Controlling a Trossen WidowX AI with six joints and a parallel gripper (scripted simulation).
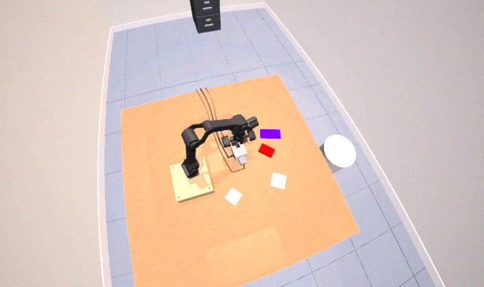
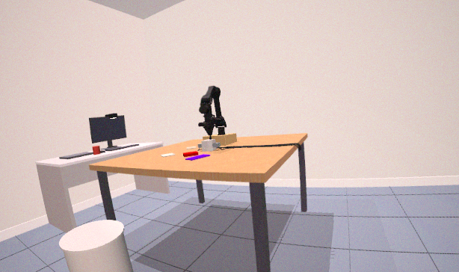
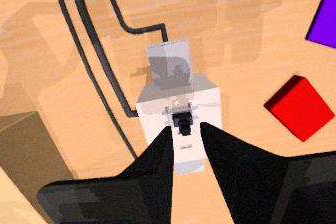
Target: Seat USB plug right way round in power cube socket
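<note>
The metal socket lies 4 cm below my gripper tip. Round my gripper tip: purple block 26 cm ahead, 1 cm to the left, 10 cm below; then red block 17 cm ahead, 9 cm to the right, 10 cm below; then dark USB plug 2 cm below.
</note>
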